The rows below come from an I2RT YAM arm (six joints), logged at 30 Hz.
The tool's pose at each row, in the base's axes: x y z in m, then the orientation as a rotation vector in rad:
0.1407 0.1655 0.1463 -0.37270 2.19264 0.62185
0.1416 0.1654 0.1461 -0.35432 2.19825 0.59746
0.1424 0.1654 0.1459 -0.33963 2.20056 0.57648
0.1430 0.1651 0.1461 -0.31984 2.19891 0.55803
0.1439 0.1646 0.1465 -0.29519 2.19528 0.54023
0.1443 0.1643 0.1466 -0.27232 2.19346 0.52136
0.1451 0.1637 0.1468 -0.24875 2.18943 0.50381
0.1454 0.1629 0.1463 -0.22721 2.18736 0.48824
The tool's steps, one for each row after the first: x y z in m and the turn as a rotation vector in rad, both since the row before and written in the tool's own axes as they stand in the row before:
-0.0004 -0.0006 0.0006 0.02422 -0.00152 0.00476
-0.0003 -0.0004 0.0006 0.02024 -0.00314 0.00272
-0.0005 -0.0005 0.0001 0.01984 -0.00796 0.00605
-0.0009 -0.0007 0.0001 0.02091 -0.01089 0.00914
-0.0003 -0.0004 0.0001 0.02127 -0.00855 0.00809
-0.0006 -0.0008 0.0002 0.02042 -0.01053 0.00864
0.0002 -0.0010 0.0001 0.01852 -0.00786 0.00851

